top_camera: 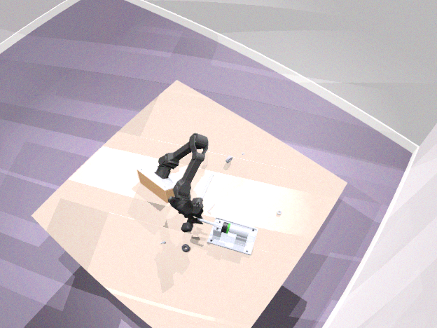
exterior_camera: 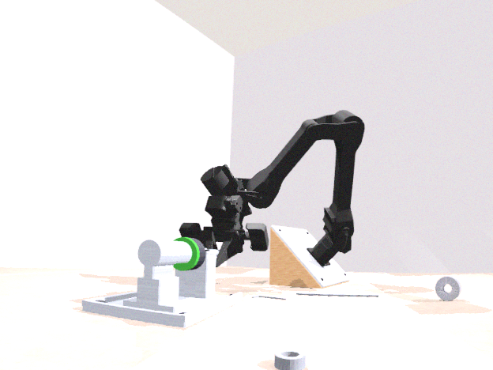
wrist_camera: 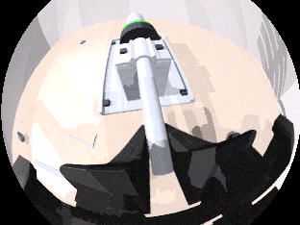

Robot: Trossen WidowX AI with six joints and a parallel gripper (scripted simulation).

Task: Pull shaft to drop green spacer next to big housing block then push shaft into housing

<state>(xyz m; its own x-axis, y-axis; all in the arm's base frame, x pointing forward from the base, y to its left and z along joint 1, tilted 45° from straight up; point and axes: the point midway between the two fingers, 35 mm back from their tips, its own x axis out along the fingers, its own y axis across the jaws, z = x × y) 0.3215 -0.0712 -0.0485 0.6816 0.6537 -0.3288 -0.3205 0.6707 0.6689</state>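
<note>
My gripper tip is now 50 mm short of the grey shaft, 20 mm to the right of it and 20 mm below it. Also, from my gripper tip: green spacer: 120 mm ahead, 40 mm to the left, 20 mm above; dark spacer: 100 mm ahead, 30 mm to the left, 20 mm above.
</note>
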